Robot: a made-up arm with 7 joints. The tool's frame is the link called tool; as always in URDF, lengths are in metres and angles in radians. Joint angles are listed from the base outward. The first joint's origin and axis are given. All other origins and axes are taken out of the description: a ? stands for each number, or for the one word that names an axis. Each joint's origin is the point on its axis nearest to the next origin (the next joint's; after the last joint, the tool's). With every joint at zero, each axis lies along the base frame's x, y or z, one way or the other. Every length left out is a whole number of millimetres.
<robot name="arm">
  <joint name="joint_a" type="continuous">
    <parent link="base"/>
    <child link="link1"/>
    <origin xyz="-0.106 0 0.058"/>
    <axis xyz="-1 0 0"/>
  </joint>
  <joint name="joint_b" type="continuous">
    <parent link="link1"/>
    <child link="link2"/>
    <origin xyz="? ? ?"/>
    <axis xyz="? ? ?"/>
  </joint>
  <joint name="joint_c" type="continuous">
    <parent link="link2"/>
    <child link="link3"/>
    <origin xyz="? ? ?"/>
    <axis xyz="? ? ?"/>
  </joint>
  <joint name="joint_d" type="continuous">
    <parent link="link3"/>
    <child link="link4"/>
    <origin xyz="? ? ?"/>
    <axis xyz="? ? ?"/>
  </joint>
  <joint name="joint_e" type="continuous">
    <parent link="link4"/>
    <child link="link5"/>
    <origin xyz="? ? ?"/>
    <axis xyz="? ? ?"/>
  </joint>
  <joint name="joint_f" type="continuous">
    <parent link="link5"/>
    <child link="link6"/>
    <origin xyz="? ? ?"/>
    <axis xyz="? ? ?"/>
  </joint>
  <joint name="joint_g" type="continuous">
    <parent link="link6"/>
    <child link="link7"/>
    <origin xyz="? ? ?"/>
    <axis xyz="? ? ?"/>
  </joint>
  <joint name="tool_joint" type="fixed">
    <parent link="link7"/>
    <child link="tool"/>
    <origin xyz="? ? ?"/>
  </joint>
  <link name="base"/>
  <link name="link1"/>
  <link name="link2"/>
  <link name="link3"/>
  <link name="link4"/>
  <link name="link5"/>
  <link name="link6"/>
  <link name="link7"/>
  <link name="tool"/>
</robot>
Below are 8 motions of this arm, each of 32 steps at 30 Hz.
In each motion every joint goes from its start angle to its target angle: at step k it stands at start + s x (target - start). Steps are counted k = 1, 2, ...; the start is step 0. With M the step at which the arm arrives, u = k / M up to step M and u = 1 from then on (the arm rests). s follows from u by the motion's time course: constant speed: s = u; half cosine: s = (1 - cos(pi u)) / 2; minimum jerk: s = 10 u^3 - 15 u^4 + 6 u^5.
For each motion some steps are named. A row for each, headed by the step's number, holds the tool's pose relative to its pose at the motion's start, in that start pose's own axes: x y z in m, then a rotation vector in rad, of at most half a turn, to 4 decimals.
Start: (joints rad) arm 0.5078 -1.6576 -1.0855 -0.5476 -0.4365 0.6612 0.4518
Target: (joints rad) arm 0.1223 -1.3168 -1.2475 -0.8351 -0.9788 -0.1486 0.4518
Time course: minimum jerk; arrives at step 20
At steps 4, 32:
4: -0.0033 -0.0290 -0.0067 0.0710 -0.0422 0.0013
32: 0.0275 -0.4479 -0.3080 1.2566 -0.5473 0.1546

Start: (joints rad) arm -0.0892 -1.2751 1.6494 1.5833 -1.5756 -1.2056 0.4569
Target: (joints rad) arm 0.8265 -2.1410 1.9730 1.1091 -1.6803 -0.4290 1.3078
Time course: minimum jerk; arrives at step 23
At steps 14, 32:
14: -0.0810 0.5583 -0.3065 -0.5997 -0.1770 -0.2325
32: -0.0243 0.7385 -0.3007 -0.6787 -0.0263 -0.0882

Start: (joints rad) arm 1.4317 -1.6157 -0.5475 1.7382 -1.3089 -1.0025 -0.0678
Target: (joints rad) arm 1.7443 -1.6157 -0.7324 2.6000 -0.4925 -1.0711 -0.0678
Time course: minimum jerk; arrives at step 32
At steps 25, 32:
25: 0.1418 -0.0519 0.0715 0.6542 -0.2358 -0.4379
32: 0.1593 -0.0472 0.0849 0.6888 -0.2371 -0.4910

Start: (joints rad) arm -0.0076 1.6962 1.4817 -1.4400 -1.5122 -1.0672 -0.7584
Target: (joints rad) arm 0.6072 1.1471 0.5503 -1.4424 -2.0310 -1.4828 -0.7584
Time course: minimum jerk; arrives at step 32
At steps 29, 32:
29: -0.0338 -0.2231 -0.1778 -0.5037 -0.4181 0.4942
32: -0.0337 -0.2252 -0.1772 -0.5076 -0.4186 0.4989

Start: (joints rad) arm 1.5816 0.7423 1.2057 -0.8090 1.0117 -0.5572 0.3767
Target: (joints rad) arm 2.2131 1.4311 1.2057 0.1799 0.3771 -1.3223 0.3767
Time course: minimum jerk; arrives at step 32
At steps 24, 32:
24: -0.0542 -0.0068 0.2115 0.3444 0.1653 0.1717
32: -0.0560 -0.0106 0.2290 0.3995 0.1995 0.1406

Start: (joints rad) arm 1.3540 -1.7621 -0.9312 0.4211 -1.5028 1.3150 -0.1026
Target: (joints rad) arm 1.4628 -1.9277 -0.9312 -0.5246 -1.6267 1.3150 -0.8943
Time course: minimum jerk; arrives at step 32
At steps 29, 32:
29: 0.2294 0.0159 -0.1999 -0.8100 0.8067 -0.4940
32: 0.2306 0.0148 -0.2013 -0.8152 0.8121 -0.4992

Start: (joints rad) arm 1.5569 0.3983 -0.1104 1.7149 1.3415 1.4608 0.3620
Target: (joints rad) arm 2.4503 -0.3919 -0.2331 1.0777 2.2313 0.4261 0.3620
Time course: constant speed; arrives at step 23
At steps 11, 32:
11: 0.0817 -0.0521 0.1855 0.2519 0.7267 -0.4302
32: 0.1903 -0.1672 0.2114 0.2413 1.3642 -1.2125

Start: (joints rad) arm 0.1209 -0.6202 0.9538 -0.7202 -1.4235 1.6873 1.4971
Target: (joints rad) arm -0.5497 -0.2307 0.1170 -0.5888 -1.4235 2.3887 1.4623
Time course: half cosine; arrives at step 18
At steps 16, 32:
16: 0.3355 0.5725 -0.3096 -0.7823 1.3071 0.7037
32: 0.3372 0.5842 -0.3297 -0.7999 1.3549 0.7170

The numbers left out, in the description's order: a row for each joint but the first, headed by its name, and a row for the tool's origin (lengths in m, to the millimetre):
joint_b: xyz 0 0.026 0.373, axis 0 -1 0
joint_c: xyz -0.195 0 -0.055, axis -1 0 0
joint_d: xyz 0 -0.212 0.032, axis 0 1 0
joint_e: xyz -0.007 0 -0.094, axis 0 0 -1
joint_f: xyz -0.19 -0.115 0, axis -1 0 0
joint_g: xyz 0 0.214 0.042, axis 0 -1 0
tool: xyz -0.092 0 0.146

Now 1 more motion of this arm.
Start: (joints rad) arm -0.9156 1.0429 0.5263 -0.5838 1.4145 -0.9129 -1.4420
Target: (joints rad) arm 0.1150 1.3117 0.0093 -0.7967 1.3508 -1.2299 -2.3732
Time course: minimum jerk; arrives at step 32
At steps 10, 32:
10: 0.0234 -0.0297 0.0012 -0.0178 0.2828 0.2242
32: 0.1852 -0.0715 -0.1157 -0.2991 1.6599 1.1714

